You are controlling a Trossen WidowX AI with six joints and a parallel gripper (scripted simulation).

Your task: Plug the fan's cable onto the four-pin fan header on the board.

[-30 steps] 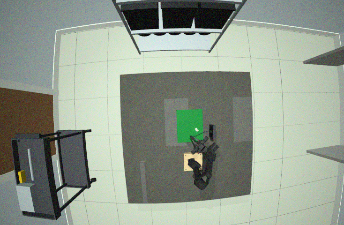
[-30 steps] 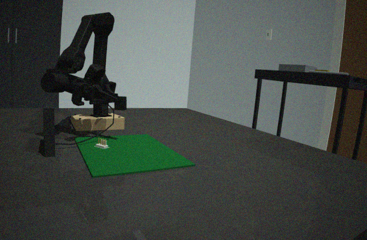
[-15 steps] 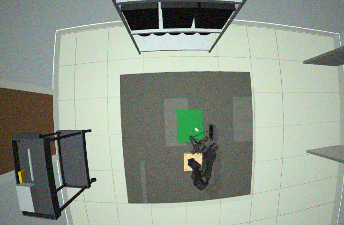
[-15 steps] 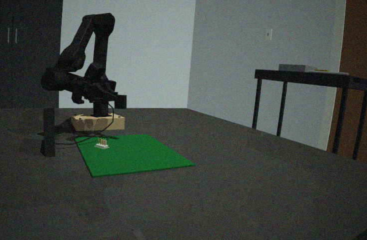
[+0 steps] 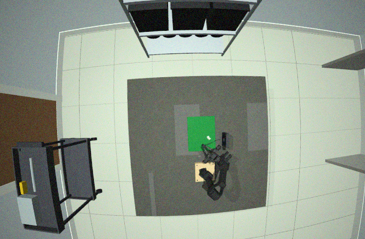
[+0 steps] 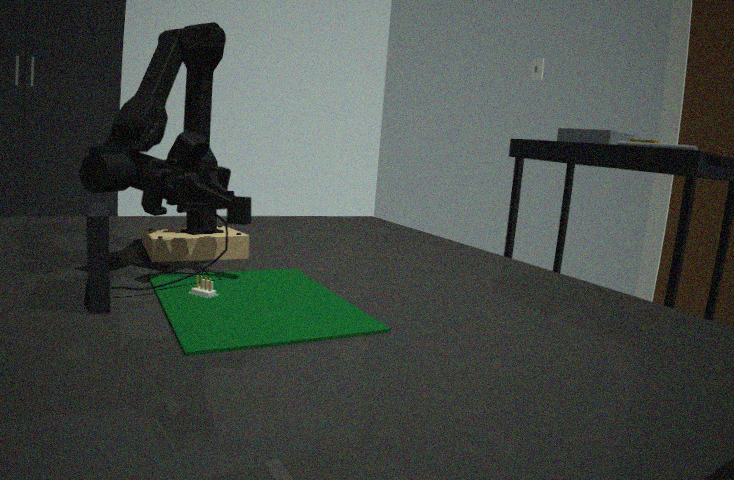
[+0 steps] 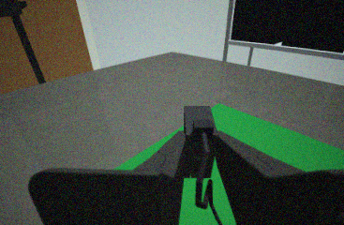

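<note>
Right now the white four-pin header is 120 mm below my gripper tip, 70 mm to the right of it and 40 mm ahead of it. Also, from my gripper tip: green board 130 mm below, 90 mm ahead, 20 mm to the right; then black fan 190 mm to the right, 60 mm below; then dark fan plug 10 mm below.
</note>
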